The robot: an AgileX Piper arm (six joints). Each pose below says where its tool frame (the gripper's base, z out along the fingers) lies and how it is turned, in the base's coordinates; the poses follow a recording.
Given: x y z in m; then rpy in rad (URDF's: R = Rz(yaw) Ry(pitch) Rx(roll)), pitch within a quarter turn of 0, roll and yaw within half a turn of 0.
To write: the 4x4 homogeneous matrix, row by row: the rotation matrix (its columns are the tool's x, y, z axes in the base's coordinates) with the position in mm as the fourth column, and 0 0 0 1 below. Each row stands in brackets. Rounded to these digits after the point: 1 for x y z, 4 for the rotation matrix.
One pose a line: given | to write
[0.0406 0.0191 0.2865 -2.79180 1.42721 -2.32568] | [[-0.0980 -0.4518 0.8867 40.6], [-0.1042 0.8908 0.4424 19.1], [-0.9897 -0.0490 -0.1344 286.5], [0 0 0 1]]
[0.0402 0.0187 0.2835 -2.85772 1.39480 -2.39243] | [[-0.1282 -0.4519 0.8828 40.2], [-0.1192 0.8907 0.4386 18.7], [-0.9846 -0.0490 -0.1681 283.5], [0 0 0 1]]
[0.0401 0.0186 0.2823 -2.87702 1.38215 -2.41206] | [[-0.1398 -0.4518 0.8811 40.1], [-0.1250 0.8907 0.4370 18.6], [-0.9823 -0.0490 -0.1810 282.3], [0 0 0 1]]
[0.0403 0.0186 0.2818 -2.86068 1.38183 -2.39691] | [[-0.1381 -0.4510 0.8818 40.3], [-0.1273 0.8910 0.4357 18.6], [-0.9822 -0.0521 -0.1805 281.8], [0 0 0 1]]
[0.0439 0.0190 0.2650 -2.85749 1.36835 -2.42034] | [[-0.1510 -0.4277 0.8912 43.9], [-0.1328 0.9022 0.4104 19.0], [-0.9796 -0.0564 -0.1930 265.0], [0 0 0 1]]
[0.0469 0.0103 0.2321 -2.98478 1.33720 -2.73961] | [[-0.2130 -0.2466 0.9454 46.9], [-0.0906 0.9684 0.2322 10.3], [-0.9728 -0.0362 -0.2286 232.1], [0 0 0 1]]
